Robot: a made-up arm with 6 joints.
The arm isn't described. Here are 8 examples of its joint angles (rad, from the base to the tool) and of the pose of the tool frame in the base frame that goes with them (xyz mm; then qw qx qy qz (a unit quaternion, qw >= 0)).
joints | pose
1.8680 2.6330 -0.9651 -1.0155 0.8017 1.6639 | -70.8 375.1 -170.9 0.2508 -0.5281 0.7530 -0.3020
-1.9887 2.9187 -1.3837 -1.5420 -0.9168 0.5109 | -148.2 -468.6 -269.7 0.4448 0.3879 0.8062 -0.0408
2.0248 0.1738 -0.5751 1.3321 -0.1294 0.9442 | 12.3 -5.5 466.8 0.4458 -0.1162 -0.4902 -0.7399
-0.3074 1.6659 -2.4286 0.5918 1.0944 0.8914 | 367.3 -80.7 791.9 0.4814 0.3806 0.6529 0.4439
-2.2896 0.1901 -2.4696 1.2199 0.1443 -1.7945 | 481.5 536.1 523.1 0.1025 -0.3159 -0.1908 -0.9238
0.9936 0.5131 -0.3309 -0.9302 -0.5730 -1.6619 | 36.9 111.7 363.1 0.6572 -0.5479 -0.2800 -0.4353
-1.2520 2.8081 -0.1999 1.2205 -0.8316 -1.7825 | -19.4 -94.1 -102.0 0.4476 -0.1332 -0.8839 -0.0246
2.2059 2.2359 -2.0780 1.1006 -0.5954 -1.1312 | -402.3 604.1 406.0 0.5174 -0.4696 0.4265 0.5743
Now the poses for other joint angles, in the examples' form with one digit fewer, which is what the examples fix.
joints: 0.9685 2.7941 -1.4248 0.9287 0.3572 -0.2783
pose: 289 455 -226 0.077 0.177 -0.973 -0.123
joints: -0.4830 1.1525 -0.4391 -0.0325 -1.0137 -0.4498
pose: 244 -126 326 0.742 -0.007 0.558 -0.373
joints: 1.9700 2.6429 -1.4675 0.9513 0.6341 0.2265
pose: -259 527 -129 0.247 0.429 -0.868 -0.051
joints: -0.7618 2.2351 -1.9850 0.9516 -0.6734 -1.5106
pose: 499 -524 374 0.472 0.234 0.575 -0.626
